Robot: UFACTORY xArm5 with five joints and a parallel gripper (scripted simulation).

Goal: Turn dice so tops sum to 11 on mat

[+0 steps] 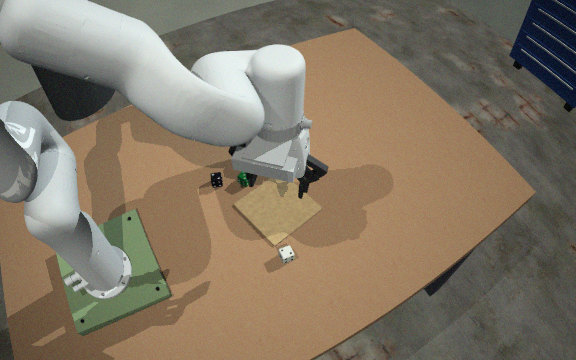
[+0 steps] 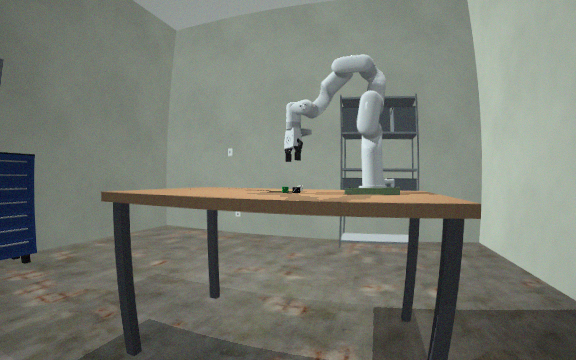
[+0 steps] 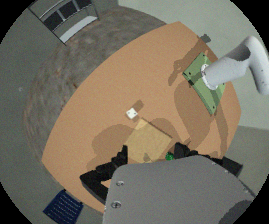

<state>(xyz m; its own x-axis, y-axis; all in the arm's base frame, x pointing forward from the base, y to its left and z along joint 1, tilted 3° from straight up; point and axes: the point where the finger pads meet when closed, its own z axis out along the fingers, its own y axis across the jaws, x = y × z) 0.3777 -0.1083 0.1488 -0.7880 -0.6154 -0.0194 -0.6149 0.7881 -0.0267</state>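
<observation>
My gripper is now 3 cm short of the tan mat, 4 cm to the right of it and 16 cm above it. Round my hand: green die (1 cm ahead, 15 cm to the left, 15 cm below); white die (3 cm behind, 7 cm to the right, 15 cm below); black die (4 cm behind, 18 cm to the left, 15 cm below).
</observation>
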